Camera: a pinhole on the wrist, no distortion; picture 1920 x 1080 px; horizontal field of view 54.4 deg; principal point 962.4 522.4 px. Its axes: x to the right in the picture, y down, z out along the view. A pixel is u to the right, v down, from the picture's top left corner.
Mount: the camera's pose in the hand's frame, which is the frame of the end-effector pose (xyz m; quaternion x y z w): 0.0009 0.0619 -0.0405 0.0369 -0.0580 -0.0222 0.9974
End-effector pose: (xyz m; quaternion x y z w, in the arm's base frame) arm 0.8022 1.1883 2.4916 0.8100 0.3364 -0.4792 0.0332
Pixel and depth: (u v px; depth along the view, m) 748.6 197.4 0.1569
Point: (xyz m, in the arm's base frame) 0.7213 1.1091 2.4545
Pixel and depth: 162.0 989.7 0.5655
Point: 0.4293 0.7105 2.4137
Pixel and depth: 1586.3 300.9 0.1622
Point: 0.7355 1.1372 2.3888
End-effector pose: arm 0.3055 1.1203 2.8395 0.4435 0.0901 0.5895 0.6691
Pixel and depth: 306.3 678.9 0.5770
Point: 0.5019 0.6330 3.0898
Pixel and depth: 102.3 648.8 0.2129
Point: 0.3271 0.9314 2.9317
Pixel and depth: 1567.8 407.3 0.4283
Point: 0.5876 1.0026 3.1083
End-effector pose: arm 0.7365 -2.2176 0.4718 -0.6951 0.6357 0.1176 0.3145
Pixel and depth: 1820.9 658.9 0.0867
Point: 0.6958 -2.2124 0.3983
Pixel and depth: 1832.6 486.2 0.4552
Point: 0.8549 -2.0905 0.0440
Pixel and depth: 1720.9 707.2 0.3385
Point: 0.7649 -2.1136 0.1551
